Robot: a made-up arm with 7 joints. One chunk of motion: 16 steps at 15 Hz.
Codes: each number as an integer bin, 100 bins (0 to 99) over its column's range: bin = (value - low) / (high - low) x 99, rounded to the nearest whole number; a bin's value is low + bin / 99 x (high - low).
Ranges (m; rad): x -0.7..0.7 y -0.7..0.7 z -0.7..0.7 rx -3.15..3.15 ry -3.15..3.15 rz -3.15..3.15
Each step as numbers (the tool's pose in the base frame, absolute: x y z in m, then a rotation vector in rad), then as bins.
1 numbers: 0.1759 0.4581 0.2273 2.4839 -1.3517 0.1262
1 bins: 62 82 66 89 28 51
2 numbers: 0.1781 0.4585 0.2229 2.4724 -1.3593 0.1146
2 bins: 62 82 65 88 28 51
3 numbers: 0.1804 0.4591 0.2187 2.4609 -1.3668 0.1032
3 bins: 62 82 65 88 28 51
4 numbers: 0.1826 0.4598 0.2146 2.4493 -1.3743 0.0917
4 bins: 62 82 65 88 28 51
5 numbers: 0.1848 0.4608 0.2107 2.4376 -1.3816 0.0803
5 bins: 63 82 64 88 28 51
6 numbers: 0.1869 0.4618 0.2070 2.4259 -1.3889 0.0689
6 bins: 63 82 64 88 28 51
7 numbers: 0.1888 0.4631 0.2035 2.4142 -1.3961 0.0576
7 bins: 63 82 64 87 28 50
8 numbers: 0.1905 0.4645 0.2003 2.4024 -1.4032 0.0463
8 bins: 63 82 64 87 27 50
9 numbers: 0.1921 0.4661 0.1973 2.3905 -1.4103 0.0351
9 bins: 63 82 63 87 27 50
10 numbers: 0.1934 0.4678 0.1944 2.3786 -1.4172 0.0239
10 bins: 63 83 63 87 27 50
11 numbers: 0.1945 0.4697 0.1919 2.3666 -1.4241 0.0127
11 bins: 63 83 63 87 27 50
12 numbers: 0.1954 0.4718 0.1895 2.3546 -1.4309 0.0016
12 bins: 63 83 63 87 27 50
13 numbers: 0.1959 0.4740 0.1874 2.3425 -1.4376 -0.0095
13 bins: 63 83 63 86 27 49
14 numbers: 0.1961 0.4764 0.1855 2.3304 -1.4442 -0.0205
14 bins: 63 83 63 86 27 49
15 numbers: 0.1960 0.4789 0.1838 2.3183 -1.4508 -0.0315
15 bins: 63 83 62 86 27 49
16 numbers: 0.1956 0.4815 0.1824 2.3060 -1.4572 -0.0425
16 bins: 63 84 62 86 27 49
